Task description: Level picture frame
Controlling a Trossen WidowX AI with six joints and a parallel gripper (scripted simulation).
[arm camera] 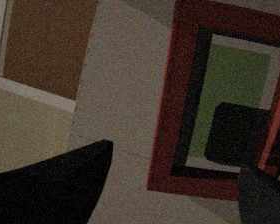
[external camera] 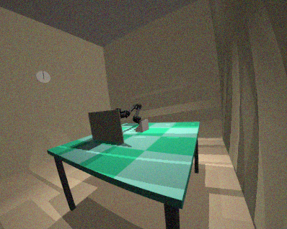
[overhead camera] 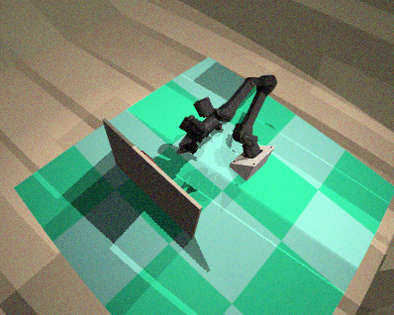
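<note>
Now: the picture frame 130 mm ahead of my gripper tip, 20 mm to the left of it and 50 mm below it. Round my gripper tip: wall panel 140 mm ahead, 20 mm to the left, 70 mm below.
</note>
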